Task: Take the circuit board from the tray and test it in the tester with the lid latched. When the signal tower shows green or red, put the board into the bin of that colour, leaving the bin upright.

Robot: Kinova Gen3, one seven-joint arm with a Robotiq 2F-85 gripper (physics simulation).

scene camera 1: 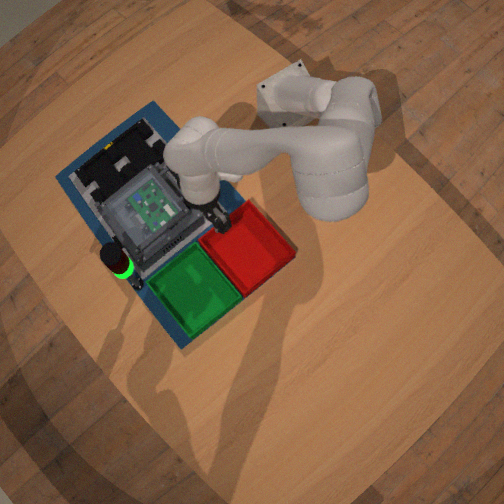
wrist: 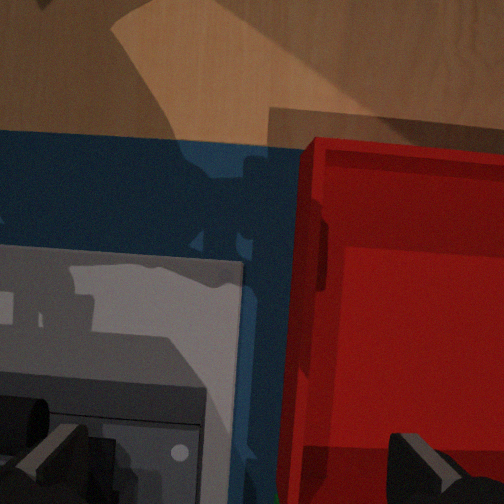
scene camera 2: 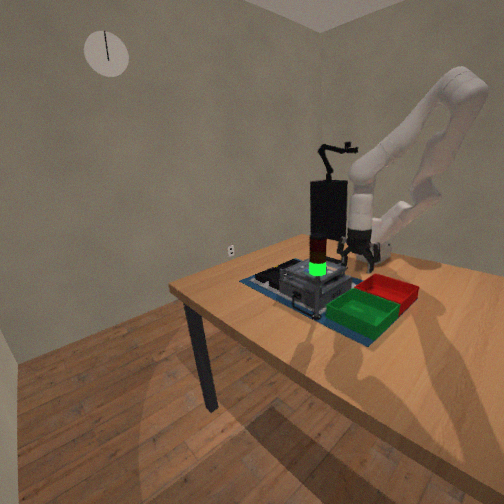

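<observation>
The green circuit board (scene camera 1: 153,205) lies inside the grey tester (scene camera 1: 145,215) under its closed see-through lid. The signal tower (scene camera 1: 117,261) at the tester's front corner glows green, also in the side view (scene camera 2: 317,268). My gripper (scene camera 1: 220,220) hangs open and empty above the gap between the tester and the red bin (scene camera 1: 247,246); its two fingertips show at the bottom of the wrist view (wrist: 240,465). The green bin (scene camera 1: 195,289) sits upright beside the red bin. The black tray (scene camera 1: 120,159) behind the tester holds no board.
Everything stands on a blue mat (scene camera 1: 90,210) on the wooden table. The arm's base (scene camera 1: 285,100) is behind the bins. A black camera stand (scene camera 2: 328,200) rises by the tester in the side view.
</observation>
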